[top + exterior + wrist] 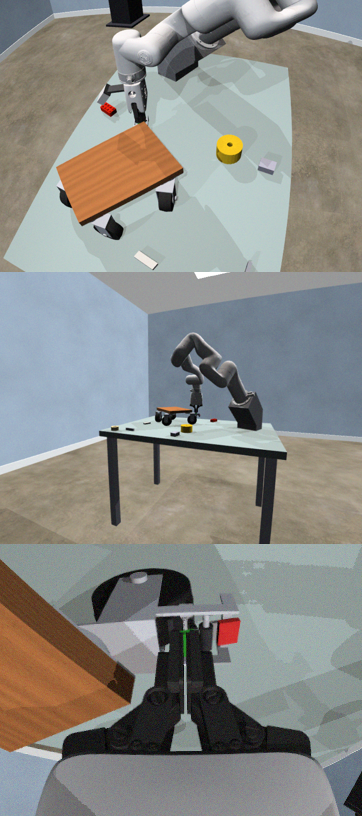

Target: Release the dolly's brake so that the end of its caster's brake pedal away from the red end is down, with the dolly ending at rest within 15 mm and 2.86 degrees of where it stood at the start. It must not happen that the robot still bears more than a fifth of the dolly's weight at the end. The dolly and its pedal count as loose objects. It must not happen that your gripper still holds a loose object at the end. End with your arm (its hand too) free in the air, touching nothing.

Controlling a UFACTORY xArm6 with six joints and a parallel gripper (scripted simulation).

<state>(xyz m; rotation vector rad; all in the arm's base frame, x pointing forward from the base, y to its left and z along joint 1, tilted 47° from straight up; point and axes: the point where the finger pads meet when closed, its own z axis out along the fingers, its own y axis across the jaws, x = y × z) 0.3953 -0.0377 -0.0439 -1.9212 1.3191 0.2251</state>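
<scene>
Right now my hand is 30 mm above the brake pedal, 10 mm to the left of it and 10 mm past it. The rest, counted from my hand: yellow ring-shaped cylinder 270 mm to the left, 90 mm below, 60 mm behind; red toy brick 210 mm to the right, 100 mm below, 80 mm behind; small grey block 400 mm to the left, 100 mm below, 50 mm behind.
</scene>
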